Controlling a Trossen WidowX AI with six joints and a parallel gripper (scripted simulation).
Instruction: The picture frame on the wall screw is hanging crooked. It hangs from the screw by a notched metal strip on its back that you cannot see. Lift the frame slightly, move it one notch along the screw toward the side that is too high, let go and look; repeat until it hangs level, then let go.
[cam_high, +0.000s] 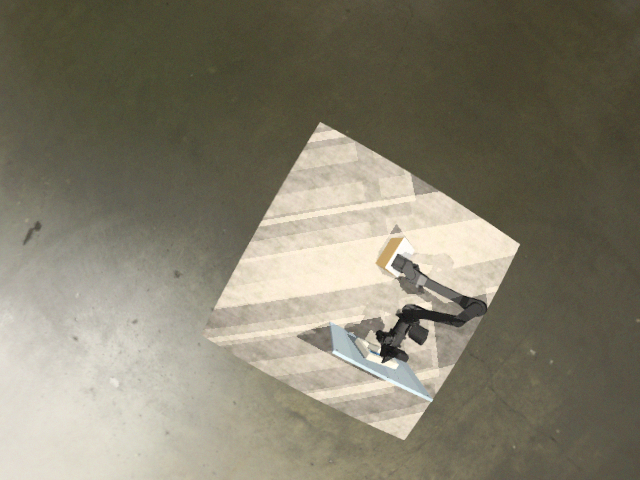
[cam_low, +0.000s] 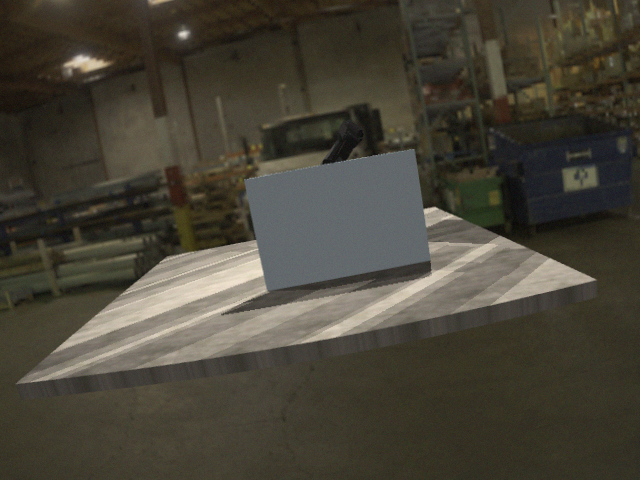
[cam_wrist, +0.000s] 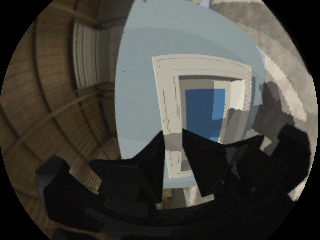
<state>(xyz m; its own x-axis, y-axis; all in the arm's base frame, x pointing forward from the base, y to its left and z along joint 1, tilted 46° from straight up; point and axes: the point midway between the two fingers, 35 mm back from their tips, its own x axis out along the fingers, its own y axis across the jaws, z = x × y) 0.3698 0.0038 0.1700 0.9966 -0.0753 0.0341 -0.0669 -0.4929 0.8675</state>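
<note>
Now: gripper tip 50 mm above the picture frame and 10 mm to the left of it. The rest, counted from my gripper tip: pale blue wall panel 70 mm below, 20 mm ahead, 10 mm to the left.
</note>
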